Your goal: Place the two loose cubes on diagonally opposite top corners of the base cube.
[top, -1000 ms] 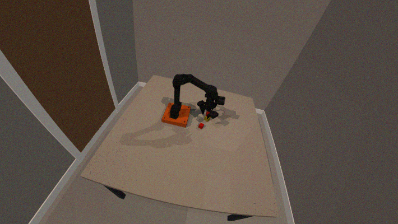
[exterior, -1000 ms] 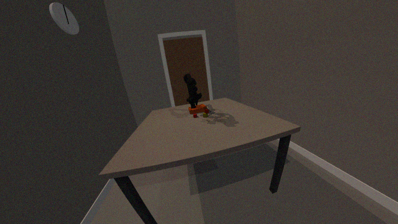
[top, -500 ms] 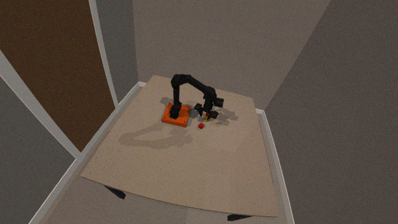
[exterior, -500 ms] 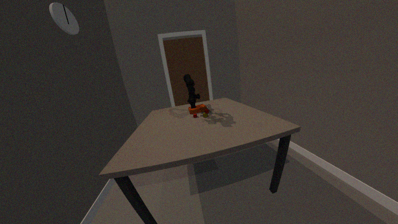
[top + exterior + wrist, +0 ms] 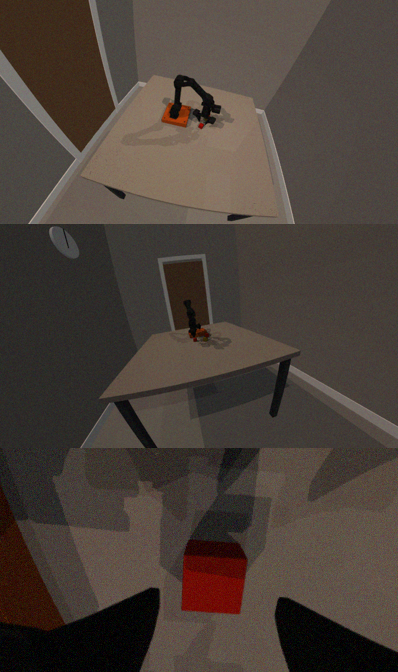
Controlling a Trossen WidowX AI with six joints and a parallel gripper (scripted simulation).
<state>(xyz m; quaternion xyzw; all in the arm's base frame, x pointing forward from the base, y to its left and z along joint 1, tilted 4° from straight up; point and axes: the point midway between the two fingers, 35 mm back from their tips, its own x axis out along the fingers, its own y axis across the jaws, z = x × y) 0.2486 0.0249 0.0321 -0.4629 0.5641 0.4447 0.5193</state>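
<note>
Now: gripper tip 130 mm to the right of the red cube and 20 mm short of it. Also, from my gripper tip: yellow base cube (110 mm to the left, 30 mm below, 20 mm ahead).
</note>
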